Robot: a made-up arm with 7 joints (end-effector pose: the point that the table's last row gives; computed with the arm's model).
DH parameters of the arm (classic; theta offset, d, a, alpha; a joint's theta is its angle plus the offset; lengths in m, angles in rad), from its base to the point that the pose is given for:
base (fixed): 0 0 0 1.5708
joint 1: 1.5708 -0.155 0 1.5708
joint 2: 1.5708 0 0 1.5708
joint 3: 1.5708 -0.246 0 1.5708
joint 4: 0 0 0 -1.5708
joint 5: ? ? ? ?
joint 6: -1.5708 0 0 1.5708
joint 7: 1.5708 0 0 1.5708
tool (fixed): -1.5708 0 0 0
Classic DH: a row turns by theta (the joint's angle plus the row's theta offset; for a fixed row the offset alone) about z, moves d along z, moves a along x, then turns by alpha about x.
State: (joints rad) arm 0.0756 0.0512 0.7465 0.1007 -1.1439 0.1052 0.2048
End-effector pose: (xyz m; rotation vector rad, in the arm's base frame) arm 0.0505 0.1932 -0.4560 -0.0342 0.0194 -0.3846
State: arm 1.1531 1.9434 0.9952 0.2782 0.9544 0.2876 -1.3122
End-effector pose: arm -0.1798 0.5586 0.1150 -0.2124 0.8927 -2.7978
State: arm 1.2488 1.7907 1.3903 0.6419 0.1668 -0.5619 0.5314
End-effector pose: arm -0.1965 0.5355 0.0899 -1.6880 2.0267 -0.6532
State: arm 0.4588 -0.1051 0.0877 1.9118 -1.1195 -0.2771 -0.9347
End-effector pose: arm 0.2585 0.1544 -0.0675 1.6159 -2.6029 0.5860
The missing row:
joint 5: 0 -0.215 0 -1.5708
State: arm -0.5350 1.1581 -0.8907 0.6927 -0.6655 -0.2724 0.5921
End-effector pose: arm -0.0597 0.4891 -0.2701 -0.3503 0.9098 -1.7282
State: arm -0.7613 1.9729 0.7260 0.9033 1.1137 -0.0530 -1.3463
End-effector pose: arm 0.2649 0.4600 0.0950 1.9061 -1.6017 0.8355
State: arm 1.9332 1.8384 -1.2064 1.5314 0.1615 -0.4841 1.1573
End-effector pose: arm 0.0909 0.4535 0.1164 0.9196 -0.9632 -1.5769
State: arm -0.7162 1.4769 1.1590 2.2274 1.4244 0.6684 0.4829
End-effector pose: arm 0.1464 0.2839 0.0643 -0.4166 -1.1806 -0.9418
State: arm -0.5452 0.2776 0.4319 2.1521 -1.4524 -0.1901 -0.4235
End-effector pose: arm 0.0864 0.2624 -0.1722 1.8236 -1.4253 -1.2346
